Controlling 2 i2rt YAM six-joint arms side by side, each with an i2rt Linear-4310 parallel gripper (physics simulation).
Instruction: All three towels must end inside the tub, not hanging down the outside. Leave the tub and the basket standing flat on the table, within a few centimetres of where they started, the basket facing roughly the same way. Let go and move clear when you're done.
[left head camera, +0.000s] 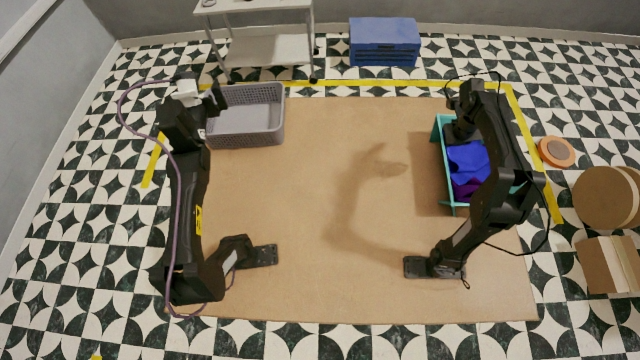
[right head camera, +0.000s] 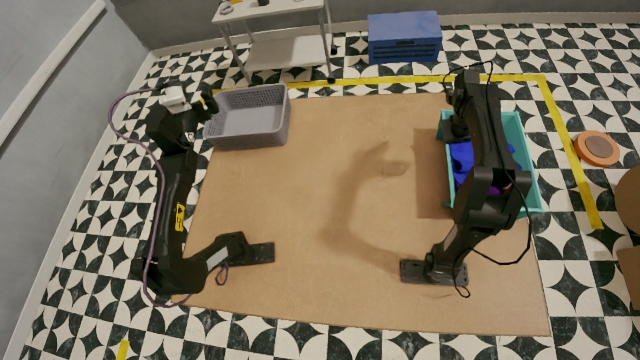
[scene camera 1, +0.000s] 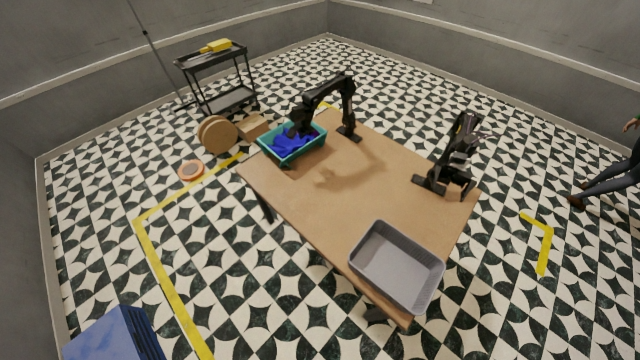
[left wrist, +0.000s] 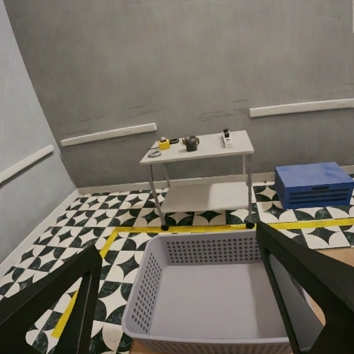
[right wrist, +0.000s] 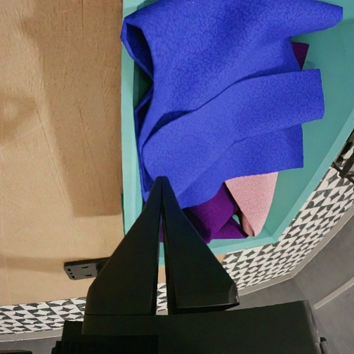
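Observation:
The teal tub (left head camera: 436, 131) (right head camera: 531, 175) (scene camera 1: 306, 150) (right wrist: 300, 200) stands flat. In it lie a blue towel (left head camera: 467, 162) (right head camera: 461, 160) (scene camera 1: 287, 143) (right wrist: 215, 90) on top, and a purple towel (left head camera: 462, 191) (right head camera: 494, 190) (right wrist: 212, 215) and a pink towel (right wrist: 255, 200) partly beneath. A blue fold overlaps the tub's left rim in the right wrist view; whether it passes over is unclear. My right gripper (right wrist: 161, 181) is shut and empty, tips over the blue towel's edge. The grey basket (left head camera: 245, 140) (right head camera: 252, 142) (left wrist: 210, 250) looks empty. My left gripper (left wrist: 173, 242) is open beside it.
The basket and tub stand at opposite ends of the tan table (left head camera: 310, 200) (right head camera: 310, 200) (scene camera 1: 360, 200). My right arm hides part of the tub in both head views. A grey cart (left wrist: 205, 196) and a blue chest (left head camera: 384, 32) (left wrist: 314, 180) stand on the floor beyond.

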